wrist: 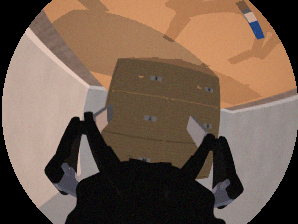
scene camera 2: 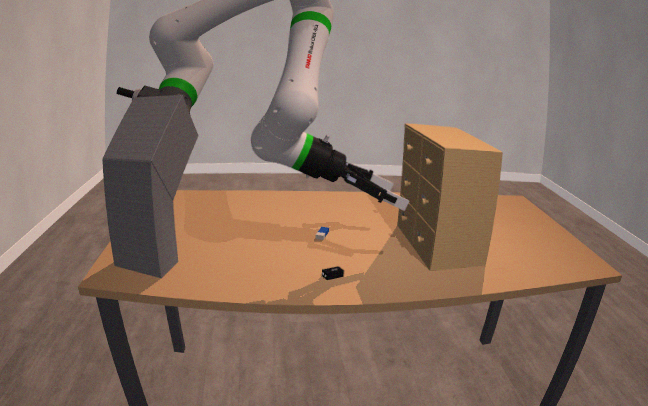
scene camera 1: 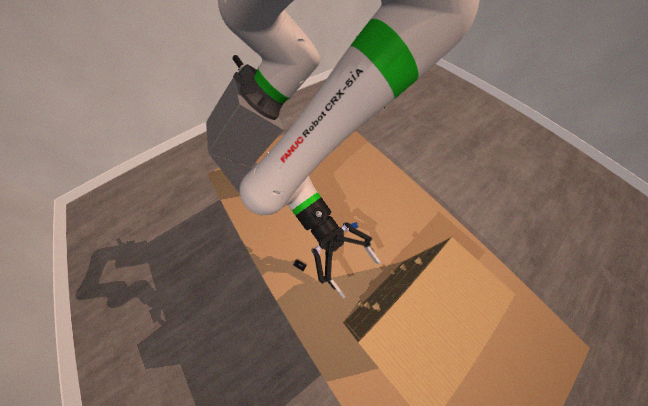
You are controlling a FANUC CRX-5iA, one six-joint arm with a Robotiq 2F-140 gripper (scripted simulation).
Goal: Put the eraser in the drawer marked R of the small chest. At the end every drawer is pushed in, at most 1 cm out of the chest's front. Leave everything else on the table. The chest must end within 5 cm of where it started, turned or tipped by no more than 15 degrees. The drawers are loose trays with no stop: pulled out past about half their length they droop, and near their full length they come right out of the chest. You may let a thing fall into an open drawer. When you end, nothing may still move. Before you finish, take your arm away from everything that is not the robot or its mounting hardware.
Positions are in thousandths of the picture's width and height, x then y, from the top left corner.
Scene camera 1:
gripper: 558, 688
small wooden chest: 661, 839
